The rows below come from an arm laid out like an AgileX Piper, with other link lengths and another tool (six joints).
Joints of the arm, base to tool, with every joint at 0 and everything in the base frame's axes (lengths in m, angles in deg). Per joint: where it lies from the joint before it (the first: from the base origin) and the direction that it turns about. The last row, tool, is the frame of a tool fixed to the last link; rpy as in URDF.
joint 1: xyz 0 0 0.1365 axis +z
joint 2: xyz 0 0 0 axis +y
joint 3: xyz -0.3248 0 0.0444 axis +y
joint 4: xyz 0.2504 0 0.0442 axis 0.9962 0 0.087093
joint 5: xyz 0 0 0 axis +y
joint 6: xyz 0.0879 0 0.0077 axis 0.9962 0 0.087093
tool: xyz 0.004 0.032 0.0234 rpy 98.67 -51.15 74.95
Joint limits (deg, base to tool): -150..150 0..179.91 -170..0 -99.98..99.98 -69.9..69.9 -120..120
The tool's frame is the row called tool.
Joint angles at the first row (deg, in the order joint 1, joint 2, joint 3, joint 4, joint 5, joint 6):
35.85, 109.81, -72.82, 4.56, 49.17, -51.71
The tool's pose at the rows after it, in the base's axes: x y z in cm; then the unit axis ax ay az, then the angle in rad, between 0 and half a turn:
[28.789 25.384 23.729 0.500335 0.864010 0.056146 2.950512]
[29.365 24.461 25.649 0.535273 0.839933 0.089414 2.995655]
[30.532 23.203 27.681 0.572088 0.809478 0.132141 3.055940]
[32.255 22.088 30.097 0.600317 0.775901 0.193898 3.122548]
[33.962 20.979 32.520 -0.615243 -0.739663 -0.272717 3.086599]
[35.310 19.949 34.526 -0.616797 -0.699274 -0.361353 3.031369]
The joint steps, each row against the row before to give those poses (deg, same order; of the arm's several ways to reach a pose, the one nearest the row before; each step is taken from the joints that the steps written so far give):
-1.71, -2.29, 0.00, 3.71, 0.00, -1.59
-2.61, -2.28, 0.00, 5.29, -0.11, -0.89
-3.76, -1.67, -0.69, 7.32, 0.00, -2.41
-4.05, -0.70, -2.21, 9.65, 0.00, -4.39
-3.92, -0.12, -2.02, 12.70, -0.24, -7.13
-3.10, 0.00, -0.61, 14.70, -1.14, -9.65

